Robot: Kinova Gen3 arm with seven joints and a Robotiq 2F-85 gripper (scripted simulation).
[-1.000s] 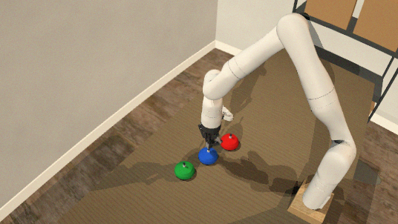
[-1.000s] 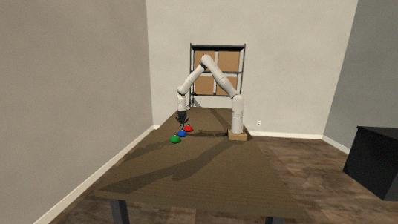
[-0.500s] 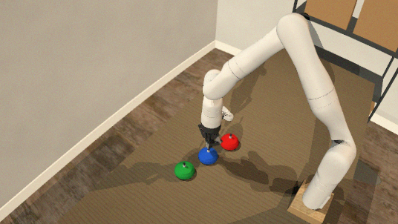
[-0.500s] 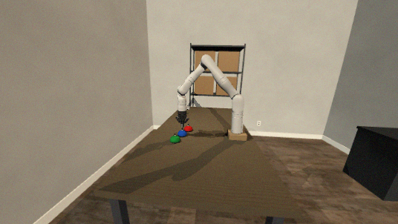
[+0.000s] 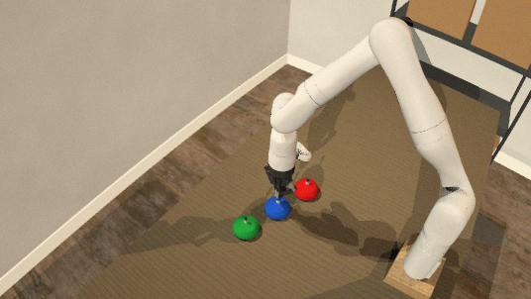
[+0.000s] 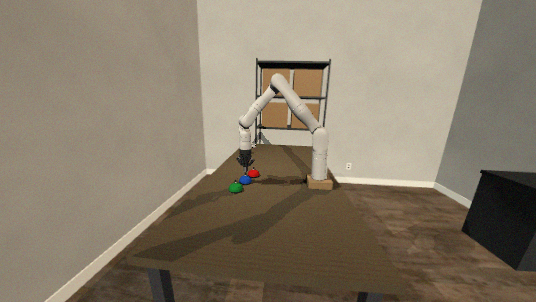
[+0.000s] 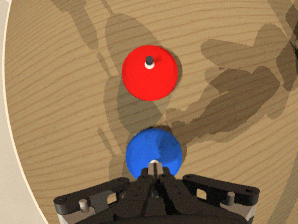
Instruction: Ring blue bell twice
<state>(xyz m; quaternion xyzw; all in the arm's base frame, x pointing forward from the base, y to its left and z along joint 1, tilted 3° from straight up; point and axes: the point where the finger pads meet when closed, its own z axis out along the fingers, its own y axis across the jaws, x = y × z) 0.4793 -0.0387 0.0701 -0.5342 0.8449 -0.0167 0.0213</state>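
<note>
My gripper is now 5 cm above the blue bell. Also, from my hand: red bell 11 cm to the right, 5 cm below, 5 cm behind; then green bell 11 cm to the left, 5 cm below, 5 cm ahead.
</note>
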